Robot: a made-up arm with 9 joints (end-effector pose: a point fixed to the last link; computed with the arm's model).
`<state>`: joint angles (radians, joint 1 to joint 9).
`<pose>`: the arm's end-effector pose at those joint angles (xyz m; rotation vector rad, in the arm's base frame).
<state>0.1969 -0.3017 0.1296 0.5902 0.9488 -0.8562 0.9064 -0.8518 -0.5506</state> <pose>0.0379 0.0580 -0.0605 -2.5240 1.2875 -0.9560</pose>
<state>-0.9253 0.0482 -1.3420 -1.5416 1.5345 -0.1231 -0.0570 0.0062 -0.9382</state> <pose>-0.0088 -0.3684 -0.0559 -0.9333 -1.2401 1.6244</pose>
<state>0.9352 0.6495 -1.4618 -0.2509 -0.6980 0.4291 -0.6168 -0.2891 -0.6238</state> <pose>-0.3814 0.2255 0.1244 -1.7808 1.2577 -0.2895</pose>
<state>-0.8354 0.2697 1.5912 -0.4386 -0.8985 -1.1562 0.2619 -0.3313 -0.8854</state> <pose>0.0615 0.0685 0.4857 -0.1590 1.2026 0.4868</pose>
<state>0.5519 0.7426 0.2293 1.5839 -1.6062 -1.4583 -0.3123 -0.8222 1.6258</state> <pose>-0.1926 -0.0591 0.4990 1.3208 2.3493 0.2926</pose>
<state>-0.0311 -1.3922 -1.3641 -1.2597 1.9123 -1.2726 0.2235 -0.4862 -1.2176</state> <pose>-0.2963 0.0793 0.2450 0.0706 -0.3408 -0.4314</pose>
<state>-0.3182 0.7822 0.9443 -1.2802 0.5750 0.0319 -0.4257 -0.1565 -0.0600</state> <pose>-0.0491 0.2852 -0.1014 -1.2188 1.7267 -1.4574</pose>
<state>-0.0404 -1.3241 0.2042 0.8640 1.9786 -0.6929 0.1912 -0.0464 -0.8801</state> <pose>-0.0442 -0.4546 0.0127 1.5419 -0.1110 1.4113</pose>
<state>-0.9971 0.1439 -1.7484 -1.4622 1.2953 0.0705 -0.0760 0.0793 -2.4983</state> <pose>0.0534 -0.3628 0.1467 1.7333 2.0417 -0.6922</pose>
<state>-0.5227 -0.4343 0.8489 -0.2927 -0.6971 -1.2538 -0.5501 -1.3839 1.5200</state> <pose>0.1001 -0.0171 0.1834 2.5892 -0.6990 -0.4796</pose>
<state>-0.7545 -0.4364 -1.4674 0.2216 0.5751 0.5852 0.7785 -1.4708 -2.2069</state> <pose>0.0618 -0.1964 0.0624 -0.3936 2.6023 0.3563</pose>
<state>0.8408 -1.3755 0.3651 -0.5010 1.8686 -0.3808 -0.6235 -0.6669 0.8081</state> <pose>-0.2230 -0.0978 0.2572 -2.2604 0.8923 -1.3518</pose>
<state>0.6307 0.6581 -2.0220 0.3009 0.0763 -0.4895 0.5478 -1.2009 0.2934</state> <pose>-0.0151 0.0181 0.0141 -2.0973 -0.3131 -0.5468</pose>
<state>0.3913 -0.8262 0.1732 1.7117 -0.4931 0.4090 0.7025 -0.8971 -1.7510</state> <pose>-0.1241 0.2010 0.2032 0.9005 -0.6130 -2.2726</pose>
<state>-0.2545 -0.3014 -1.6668 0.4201 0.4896 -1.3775 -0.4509 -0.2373 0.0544</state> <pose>0.0187 -0.3746 -0.0136 -2.3337 -1.5356 0.3186</pose>
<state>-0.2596 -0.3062 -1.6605 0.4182 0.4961 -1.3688 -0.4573 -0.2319 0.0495</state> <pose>0.0191 -0.3755 -0.0149 -2.3353 -1.5397 0.2982</pose>
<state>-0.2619 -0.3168 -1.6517 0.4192 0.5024 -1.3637 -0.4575 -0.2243 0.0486</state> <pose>0.0174 -0.3771 -0.0173 -2.3343 -1.5377 0.2825</pose>
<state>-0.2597 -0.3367 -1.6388 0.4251 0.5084 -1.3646 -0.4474 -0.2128 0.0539</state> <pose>0.0123 -0.3800 -0.0216 -2.3292 -1.5267 0.2743</pose>
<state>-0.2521 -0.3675 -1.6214 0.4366 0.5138 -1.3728 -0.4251 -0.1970 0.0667</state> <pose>0.0031 -0.3841 -0.0278 -2.3193 -1.5052 0.2754</pose>
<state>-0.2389 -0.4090 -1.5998 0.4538 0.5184 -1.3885 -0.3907 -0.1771 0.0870</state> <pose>-0.0106 -0.3892 -0.0357 -2.3039 -1.4738 0.2863</pose>
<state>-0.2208 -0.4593 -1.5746 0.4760 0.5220 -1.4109 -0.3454 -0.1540 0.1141</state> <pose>-0.0281 -0.3946 -0.0449 -2.2831 -1.4350 0.3054</pose>
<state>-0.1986 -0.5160 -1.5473 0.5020 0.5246 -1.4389 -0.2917 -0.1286 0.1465</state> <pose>-0.0487 -0.3998 -0.0542 -2.2572 -1.3917 0.3315</pose>
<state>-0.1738 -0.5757 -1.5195 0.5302 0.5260 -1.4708 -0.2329 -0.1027 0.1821</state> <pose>-0.0712 -0.4042 -0.0631 -2.2274 -1.3471 0.3620</pose>
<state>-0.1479 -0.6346 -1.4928 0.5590 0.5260 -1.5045 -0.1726 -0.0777 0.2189</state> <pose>-0.0941 -0.4075 -0.0708 -2.1950 -1.3042 0.3944</pose>
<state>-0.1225 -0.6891 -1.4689 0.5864 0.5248 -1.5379 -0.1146 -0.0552 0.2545</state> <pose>-0.1159 -0.4096 -0.0767 -2.1624 -1.2654 0.4266</pose>
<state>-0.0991 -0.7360 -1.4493 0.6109 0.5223 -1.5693 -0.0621 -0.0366 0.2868</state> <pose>-0.1352 -0.4107 -0.0809 -2.1318 -1.2323 0.4571</pose>
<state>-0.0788 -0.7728 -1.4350 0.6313 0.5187 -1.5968 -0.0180 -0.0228 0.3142</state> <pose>-0.1510 -0.4111 -0.0832 -2.1048 -1.2055 0.4850</pose>
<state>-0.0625 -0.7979 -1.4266 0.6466 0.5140 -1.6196 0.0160 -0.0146 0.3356</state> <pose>-0.1627 -0.4110 -0.0840 -2.0829 -1.1854 0.5100</pose>
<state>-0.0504 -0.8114 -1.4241 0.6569 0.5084 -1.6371 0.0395 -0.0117 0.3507</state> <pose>-0.1702 -0.4107 -0.0836 -2.0665 -1.1712 0.5321</pose>
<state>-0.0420 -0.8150 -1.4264 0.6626 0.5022 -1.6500 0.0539 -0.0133 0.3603</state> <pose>-0.1740 -0.4104 -0.0822 -2.0554 -1.1622 0.5515</pose>
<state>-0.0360 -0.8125 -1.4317 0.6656 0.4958 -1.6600 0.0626 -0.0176 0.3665</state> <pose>-0.1756 -0.4101 -0.0803 -2.0473 -1.1564 0.5697</pose>
